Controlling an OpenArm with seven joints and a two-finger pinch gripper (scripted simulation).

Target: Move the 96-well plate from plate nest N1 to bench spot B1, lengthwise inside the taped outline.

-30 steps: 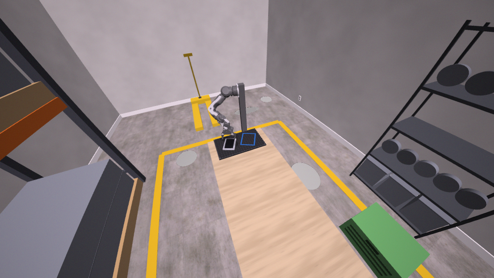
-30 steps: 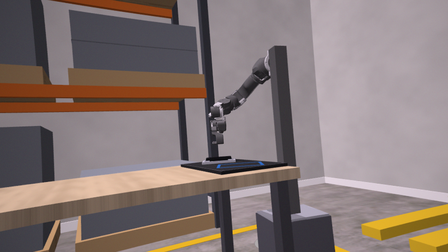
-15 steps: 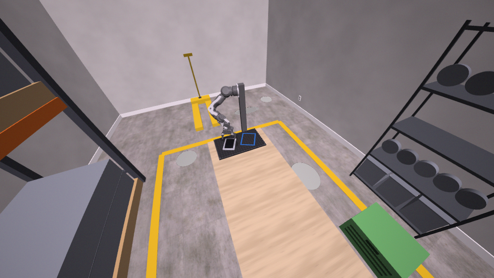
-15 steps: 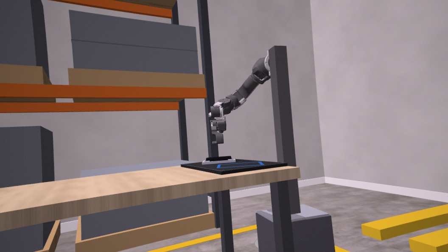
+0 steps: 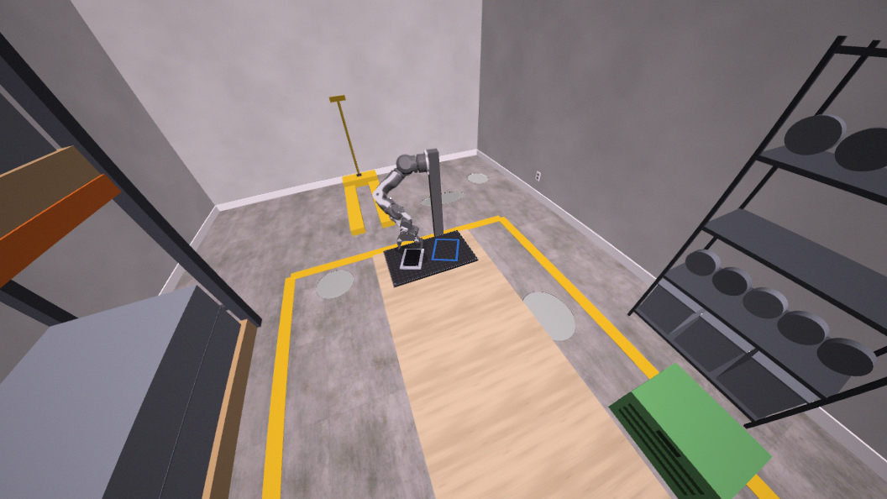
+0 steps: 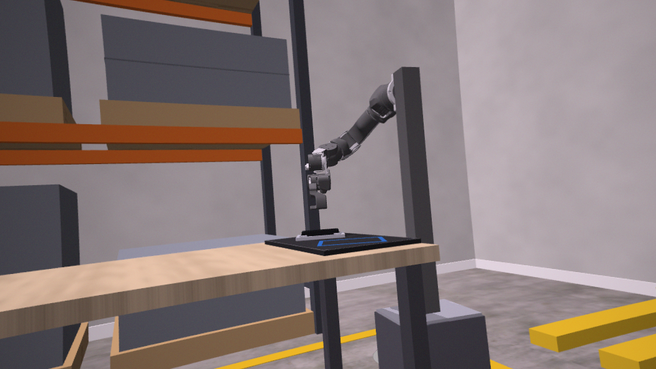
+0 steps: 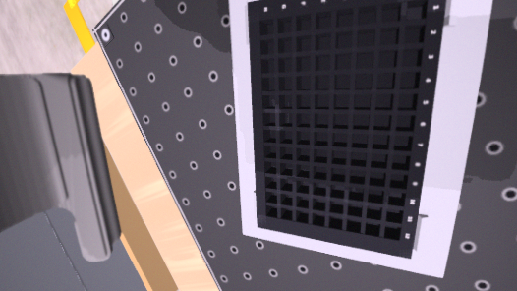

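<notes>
Right now the 96-well plate is 80 mm below my hand. Also, from my hand: plate nest N1: 90 mm below.
</notes>
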